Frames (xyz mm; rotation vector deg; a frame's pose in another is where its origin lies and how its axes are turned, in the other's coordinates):
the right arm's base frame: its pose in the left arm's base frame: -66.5 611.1 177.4 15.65 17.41 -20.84
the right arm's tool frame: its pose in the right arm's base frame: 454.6 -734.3 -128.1 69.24 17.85 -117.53
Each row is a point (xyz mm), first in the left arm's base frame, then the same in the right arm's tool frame.
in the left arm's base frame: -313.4 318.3 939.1
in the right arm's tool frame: -713.9 -832.0 728.5
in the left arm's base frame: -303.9 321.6 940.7
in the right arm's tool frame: -721.4 -831.7 721.7
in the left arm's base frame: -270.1 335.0 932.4
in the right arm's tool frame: -737.7 -829.0 688.3
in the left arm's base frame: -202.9 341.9 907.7
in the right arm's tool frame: -762.7 -803.9 625.7
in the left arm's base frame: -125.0 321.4 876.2
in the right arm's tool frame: -787.6 -748.6 564.0
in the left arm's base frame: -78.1 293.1 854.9
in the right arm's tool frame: -799.9 -700.5 532.5
